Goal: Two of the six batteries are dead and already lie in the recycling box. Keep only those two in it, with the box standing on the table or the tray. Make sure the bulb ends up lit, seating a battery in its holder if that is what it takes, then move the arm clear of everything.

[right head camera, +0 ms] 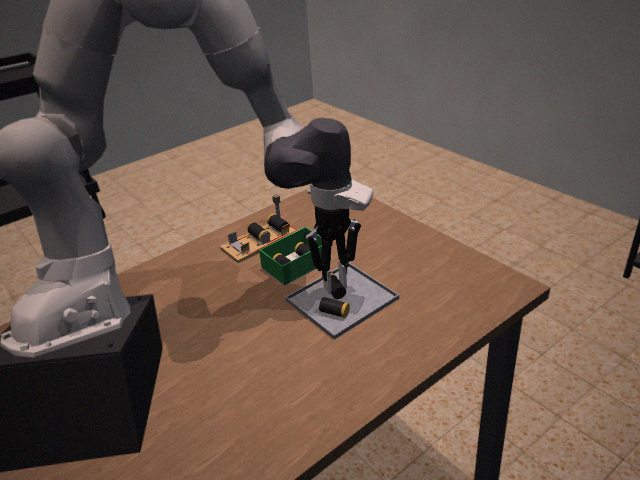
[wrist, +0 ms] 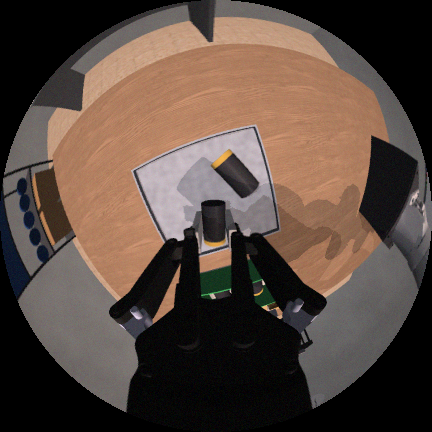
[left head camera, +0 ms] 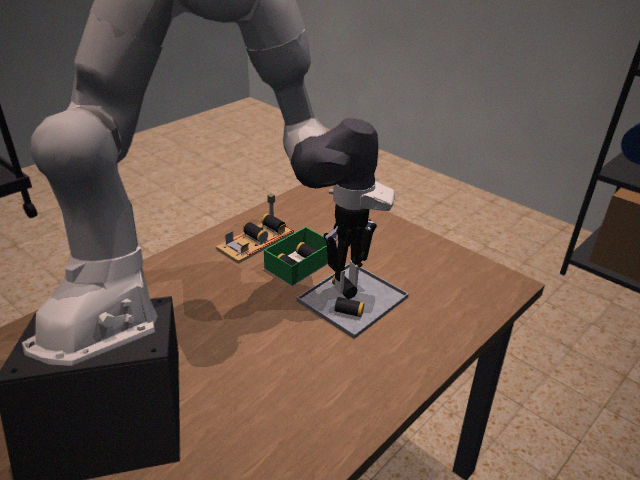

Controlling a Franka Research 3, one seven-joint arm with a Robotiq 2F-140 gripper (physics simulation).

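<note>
My gripper (left head camera: 346, 281) (right head camera: 335, 281) (wrist: 213, 218) is shut on a black battery (left head camera: 349, 289) (right head camera: 337, 289) (wrist: 214, 217) with a yellow end, at the grey tray (left head camera: 382, 299) (right head camera: 369, 302) (wrist: 160, 195); any gap beneath it is unclear. Another battery (left head camera: 347, 306) (right head camera: 331, 306) (wrist: 237, 175) lies on the tray. The green recycling box (left head camera: 278, 268) (right head camera: 272, 267) stands on the table, with two batteries inside. The holder board (left head camera: 240, 256) (right head camera: 235, 255) bears two batteries (left head camera: 253, 230) (left head camera: 272, 223); its near-left holder (left head camera: 237, 246) is empty. The bulb post (left head camera: 271, 206) (right head camera: 277, 207) shows no glow.
The green box stands between the tray and the holder board, close to both. The robot's black base (left head camera: 93, 413) (right head camera: 67, 408) is at the left of the table (left head camera: 289, 387). A shelf unit stands beyond the table at the right in the left head view.
</note>
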